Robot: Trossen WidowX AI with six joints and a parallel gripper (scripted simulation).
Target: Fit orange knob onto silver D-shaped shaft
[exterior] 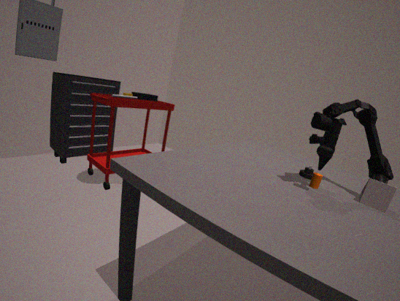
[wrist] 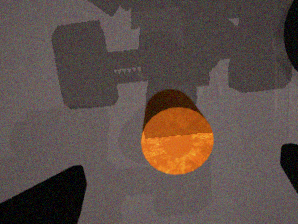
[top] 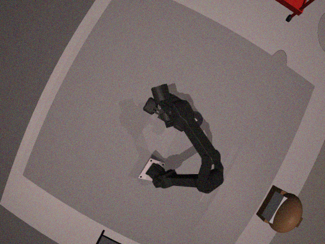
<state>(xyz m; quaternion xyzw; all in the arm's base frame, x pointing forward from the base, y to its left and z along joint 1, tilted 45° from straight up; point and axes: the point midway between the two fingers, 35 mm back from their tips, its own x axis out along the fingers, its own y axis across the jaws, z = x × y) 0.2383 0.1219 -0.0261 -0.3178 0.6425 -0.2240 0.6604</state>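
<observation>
The orange knob lies 40 mm below my gripper tip. Also, from my gripper tip: dark round pedestal: 70 mm ahead, 130 mm to the right, 60 mm below.
</observation>
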